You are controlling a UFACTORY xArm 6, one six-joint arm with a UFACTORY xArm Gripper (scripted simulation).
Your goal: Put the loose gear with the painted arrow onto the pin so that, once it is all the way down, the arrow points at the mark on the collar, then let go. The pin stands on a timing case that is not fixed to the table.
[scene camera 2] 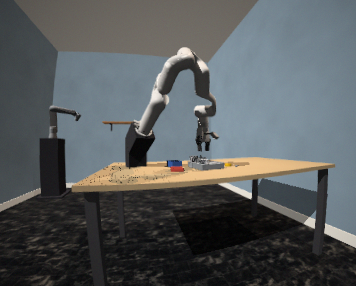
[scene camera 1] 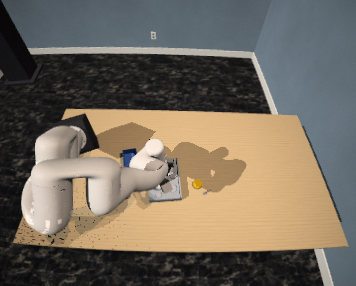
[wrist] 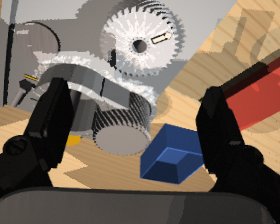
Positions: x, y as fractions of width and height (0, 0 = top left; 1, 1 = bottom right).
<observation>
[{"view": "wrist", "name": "my gripper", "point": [0.49, 0.44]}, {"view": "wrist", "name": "grey timing case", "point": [0.45, 0.48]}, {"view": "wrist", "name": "blue block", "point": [0.62, 0.74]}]
</observation>
